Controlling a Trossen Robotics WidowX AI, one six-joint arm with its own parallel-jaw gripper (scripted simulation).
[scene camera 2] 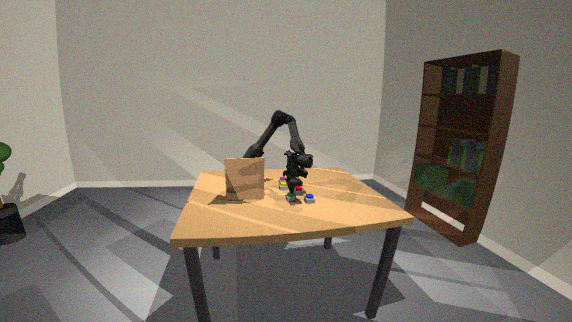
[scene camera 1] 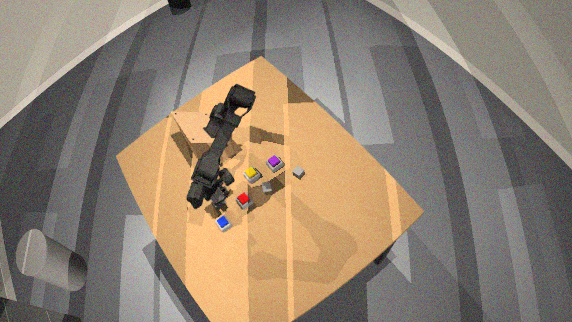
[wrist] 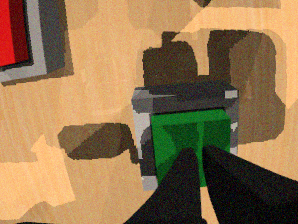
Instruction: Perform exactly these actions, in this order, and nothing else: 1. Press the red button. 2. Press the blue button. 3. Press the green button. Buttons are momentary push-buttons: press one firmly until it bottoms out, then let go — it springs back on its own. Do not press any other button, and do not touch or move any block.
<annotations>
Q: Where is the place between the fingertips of the gripper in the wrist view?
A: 197, 157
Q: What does the gripper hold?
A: Nothing.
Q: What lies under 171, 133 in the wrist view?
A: A green button.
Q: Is the gripper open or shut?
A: Shut.
</annotations>
